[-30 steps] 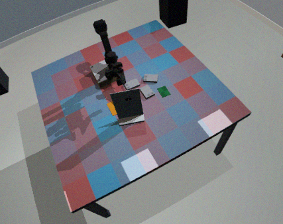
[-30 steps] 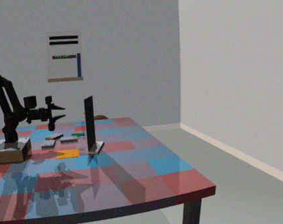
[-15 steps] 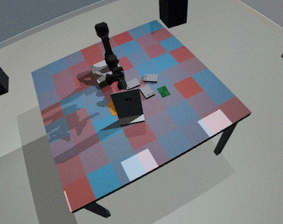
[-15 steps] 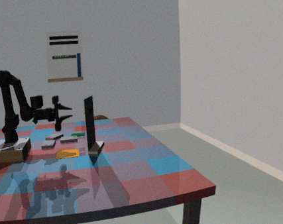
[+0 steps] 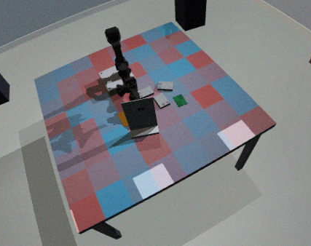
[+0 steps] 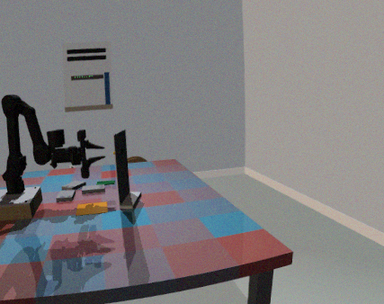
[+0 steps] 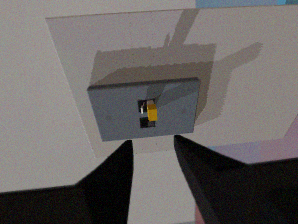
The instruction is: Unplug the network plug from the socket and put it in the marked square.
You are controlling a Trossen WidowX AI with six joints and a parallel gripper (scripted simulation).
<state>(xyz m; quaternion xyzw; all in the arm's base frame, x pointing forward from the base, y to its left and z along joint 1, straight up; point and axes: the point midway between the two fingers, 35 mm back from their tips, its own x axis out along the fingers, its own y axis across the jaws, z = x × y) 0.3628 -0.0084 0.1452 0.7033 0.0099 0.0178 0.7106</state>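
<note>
The yellow network plug lies 50 mm ahead of my gripper tip and 10 mm to the right of it. The rest, counted from my gripper tip: orange marked square: 60 mm behind, 70 mm to the right, 200 mm below; upright panel: 70 mm ahead, 10 mm to the right, 80 mm below; green square: 40 mm behind, 280 mm to the left, 200 mm below.
</note>
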